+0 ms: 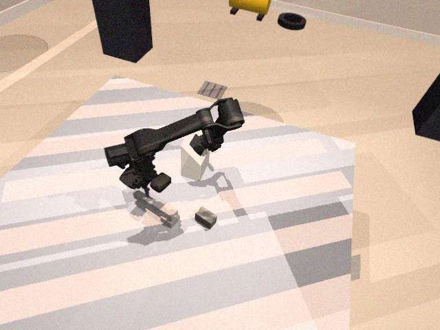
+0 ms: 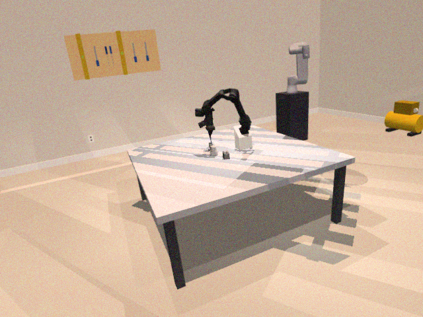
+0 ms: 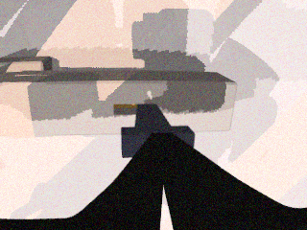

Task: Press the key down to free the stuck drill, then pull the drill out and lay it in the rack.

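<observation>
My gripper tip is 30 mm above the small blue key. Also, from my gripper tip: pale grey fixture block (40 mm to the left, 80 mm below); then drill (10 mm ahead, 60 mm to the left, 70 mm below); then dark grey block (20 mm behind, 220 mm to the left, 100 mm below).
</observation>
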